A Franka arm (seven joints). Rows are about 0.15 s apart.
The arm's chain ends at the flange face. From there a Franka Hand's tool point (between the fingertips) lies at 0.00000 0.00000 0.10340 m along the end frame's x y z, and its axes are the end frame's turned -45 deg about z.
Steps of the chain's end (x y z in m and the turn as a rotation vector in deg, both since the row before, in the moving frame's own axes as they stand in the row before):
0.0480, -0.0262, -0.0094, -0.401, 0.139, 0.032
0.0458, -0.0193, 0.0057, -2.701, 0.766, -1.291
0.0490, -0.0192, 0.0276, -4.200, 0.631, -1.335
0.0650, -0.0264, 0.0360, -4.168, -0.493, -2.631
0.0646, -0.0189, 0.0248, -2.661, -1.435, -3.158
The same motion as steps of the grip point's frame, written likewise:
0.0521, 0.0161, -0.0094, -0.382, -0.185, 0.032
0.0436, 0.0232, 0.0056, -2.452, -1.368, -1.291
0.0437, 0.0273, 0.0273, -3.416, -2.524, -1.335
0.0588, 0.0321, 0.0357, -2.599, -3.296, -2.631
0.0539, 0.0340, 0.0247, -0.867, -2.896, -3.158

